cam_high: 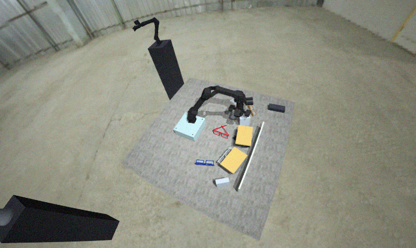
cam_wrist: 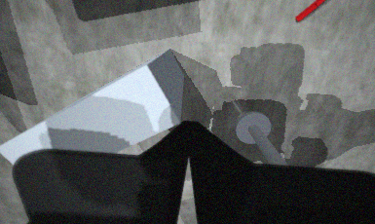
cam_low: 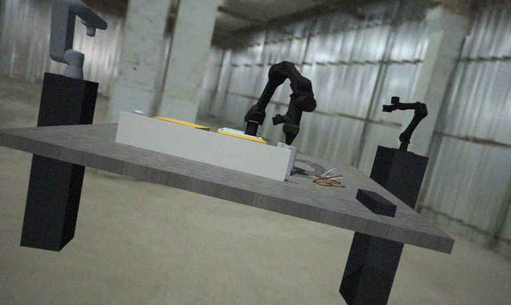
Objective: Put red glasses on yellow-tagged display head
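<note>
My gripper tip is 70 mm past the white peg, 70 mm above it and 60 mm to the right of it. From my gripper tip the other things lie so: long white wall (330 mm to the right, 160 mm ahead, 40 mm below); then dark box (350 mm ahead, 230 mm to the left, 70 mm below).
</note>
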